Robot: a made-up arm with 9 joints.
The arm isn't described. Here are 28 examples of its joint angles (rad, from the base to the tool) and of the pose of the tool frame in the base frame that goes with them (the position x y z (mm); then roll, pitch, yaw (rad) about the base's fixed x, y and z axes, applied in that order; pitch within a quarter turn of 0, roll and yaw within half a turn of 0).
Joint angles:
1: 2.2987 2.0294 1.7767 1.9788 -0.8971 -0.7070 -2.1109 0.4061 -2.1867
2: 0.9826 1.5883 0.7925 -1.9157 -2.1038 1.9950 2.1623 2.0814 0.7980
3: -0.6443 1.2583 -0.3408 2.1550 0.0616 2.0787 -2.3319 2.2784 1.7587
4: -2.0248 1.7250 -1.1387 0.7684 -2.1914 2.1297 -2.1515 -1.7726 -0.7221
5: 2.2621 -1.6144 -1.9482 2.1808 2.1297 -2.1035 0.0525 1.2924 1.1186
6: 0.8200 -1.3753 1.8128 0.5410 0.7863 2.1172 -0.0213 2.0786 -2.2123
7: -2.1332 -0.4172 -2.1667 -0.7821 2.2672 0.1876 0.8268 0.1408 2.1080
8: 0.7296 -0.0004 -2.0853 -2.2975 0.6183 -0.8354 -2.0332 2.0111 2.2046
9: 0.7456 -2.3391 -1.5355 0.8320 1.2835 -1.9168 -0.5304 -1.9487 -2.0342
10: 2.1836 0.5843 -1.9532 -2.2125 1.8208 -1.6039 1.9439 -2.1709 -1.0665
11: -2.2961 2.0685 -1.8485 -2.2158 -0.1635 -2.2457 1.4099 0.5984 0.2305
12: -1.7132 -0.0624 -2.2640 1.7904 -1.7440 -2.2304 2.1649 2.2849 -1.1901
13: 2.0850 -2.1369 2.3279 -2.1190 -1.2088 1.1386 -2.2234 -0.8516 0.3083
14: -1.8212 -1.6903 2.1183 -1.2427 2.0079 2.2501 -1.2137 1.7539 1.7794
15: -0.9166 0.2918 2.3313 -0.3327 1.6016 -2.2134 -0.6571 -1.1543 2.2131
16: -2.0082 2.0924 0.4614 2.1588 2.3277 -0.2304 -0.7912 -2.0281 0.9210
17: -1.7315 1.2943 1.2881 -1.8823 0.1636 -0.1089 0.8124 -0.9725 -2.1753
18: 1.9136 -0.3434 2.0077 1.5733 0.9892 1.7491 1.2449 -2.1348 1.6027
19: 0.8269 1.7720 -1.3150 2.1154 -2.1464 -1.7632 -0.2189 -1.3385 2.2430
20: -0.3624 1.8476 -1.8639 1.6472 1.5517 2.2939 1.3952 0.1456 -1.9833
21: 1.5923 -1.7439 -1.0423 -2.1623 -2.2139 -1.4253 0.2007 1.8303 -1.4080
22: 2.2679 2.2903 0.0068 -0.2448 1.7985 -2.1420 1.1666 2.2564 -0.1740
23: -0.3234 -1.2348 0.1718 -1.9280 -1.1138 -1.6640 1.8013 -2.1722 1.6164
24: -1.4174 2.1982 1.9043 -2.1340 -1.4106 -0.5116 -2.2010 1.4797 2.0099
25: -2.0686 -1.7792 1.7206 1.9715 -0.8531 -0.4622 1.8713 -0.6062 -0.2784
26: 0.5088 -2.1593 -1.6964 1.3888 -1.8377 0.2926 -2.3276 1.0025 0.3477
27: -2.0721 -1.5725 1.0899 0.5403 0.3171 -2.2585 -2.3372 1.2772 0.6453
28: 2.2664 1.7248 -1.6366 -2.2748 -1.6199 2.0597 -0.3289 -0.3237 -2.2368
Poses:
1: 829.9 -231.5 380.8 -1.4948 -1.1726 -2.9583
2: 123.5 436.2 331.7 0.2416 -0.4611 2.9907
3: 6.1 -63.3 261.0 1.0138 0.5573 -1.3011
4: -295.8 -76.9 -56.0 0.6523 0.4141 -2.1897
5: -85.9 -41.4 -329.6 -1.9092 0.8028 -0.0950
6: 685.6 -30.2 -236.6 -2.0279 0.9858 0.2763
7: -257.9 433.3 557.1 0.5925 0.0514 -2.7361
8: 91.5 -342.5 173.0 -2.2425 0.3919 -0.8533
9: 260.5 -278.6 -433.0 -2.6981 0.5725 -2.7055
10: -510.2 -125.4 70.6 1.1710 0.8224 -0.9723
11: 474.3 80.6 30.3 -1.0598 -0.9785 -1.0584
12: -295.3 -46.8 320.6 -2.8672 0.1565 -2.9091
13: 126.0 -996.2 -451.9 1.6195 0.3424 -0.5868
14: -314.0 586.9 129.5 1.2294 -0.3517 -0.1703
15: -424.9 23.8 947.1 -1.0374 -0.8747 1.3595
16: -440.3 -576.8 43.9 3.0438 -0.9134 -2.3051
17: -726.3 -121.4 92.3 -1.7079 0.0650 0.8833
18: -122.1 -563.6 572.8 2.4574 -0.1873 2.8820
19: -359.5 55.5 290.4 0.2310 0.2046 -2.3722
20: -256.4 -160.3 -158.3 2.5396 0.0579 -3.0561
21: -499.5 -60.0 17.5 -0.8071 0.6090 2.4498
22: 267.5 -579.8 -402.1 1.1443 0.7646 -0.9023
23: 115.6 279.3 278.1 -1.5475 -0.9614 -0.7452
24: -733.0 -152.1 -672.6 3.0501 0.5868 3.0305
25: -780.2 142.0 -103.4 -1.1205 -1.0586 1.2028
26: 385.3 -8.3 -538.9 -1.3544 1.2315 0.8481
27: -287.6 365.8 25.8 1.0737 -0.3060 0.2189
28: -177.4 294.9 312.3 -1.1218 -1.1219 1.0882
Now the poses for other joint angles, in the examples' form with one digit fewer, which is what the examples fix.
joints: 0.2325 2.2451 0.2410 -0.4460 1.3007 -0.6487 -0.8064 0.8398 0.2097
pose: 153 829 -173 2.906 -0.512 1.062
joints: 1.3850 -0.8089 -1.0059 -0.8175 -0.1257 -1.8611 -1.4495 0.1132 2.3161
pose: 46 235 461 -1.830 -0.976 0.790
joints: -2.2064 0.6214 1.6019 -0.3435 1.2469 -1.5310 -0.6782 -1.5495 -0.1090
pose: 34 -230 503 1.392 -0.568 1.763
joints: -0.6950 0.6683 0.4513 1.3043 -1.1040 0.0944 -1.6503 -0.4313 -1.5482
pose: 23 264 0 2.463 0.252 -0.656
